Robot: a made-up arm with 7 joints.
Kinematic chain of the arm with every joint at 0, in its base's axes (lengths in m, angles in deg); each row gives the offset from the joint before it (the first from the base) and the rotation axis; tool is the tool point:
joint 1: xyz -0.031 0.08 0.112 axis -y
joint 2: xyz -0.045 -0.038 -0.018 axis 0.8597 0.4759 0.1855
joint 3: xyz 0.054 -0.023 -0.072 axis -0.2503 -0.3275 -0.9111
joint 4: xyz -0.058 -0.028 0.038 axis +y
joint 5: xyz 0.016 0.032 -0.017 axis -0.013 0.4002 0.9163
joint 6: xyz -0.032 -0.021 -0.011 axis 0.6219 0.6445 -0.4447
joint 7: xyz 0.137 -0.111 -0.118 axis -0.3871 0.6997 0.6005
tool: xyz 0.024 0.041 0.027
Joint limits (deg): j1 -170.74..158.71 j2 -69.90..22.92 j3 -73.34..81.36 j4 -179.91..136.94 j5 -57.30..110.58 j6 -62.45..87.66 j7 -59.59..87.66
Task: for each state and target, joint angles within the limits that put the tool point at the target. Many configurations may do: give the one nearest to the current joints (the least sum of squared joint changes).
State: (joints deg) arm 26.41 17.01 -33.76 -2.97 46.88 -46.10 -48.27
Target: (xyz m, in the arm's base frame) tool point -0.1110 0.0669 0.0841
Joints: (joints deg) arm 53.22 22.92 -73.34 -23.87 84.72 -62.45 -50.15
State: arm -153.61 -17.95 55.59 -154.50 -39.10 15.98 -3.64
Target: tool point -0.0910 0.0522 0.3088
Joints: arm -115.06 -47.96 78.07 -158.10 -54.52 -15.71 -11.31
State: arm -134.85 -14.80 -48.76 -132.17 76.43 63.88 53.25
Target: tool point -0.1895 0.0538 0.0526
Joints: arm -151.20 -18.24 -47.26 -134.80 57.04 79.16 62.20
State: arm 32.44 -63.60 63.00 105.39 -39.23 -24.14 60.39
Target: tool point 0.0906 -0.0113 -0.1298
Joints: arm 36.87 -48.44 76.92 104.92 -22.62 2.09 59.16
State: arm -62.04 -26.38 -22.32 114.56 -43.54 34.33 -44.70
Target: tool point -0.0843 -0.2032 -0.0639
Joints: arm -30.48 16.66 -73.34 98.78 -39.00 31.09 -36.60
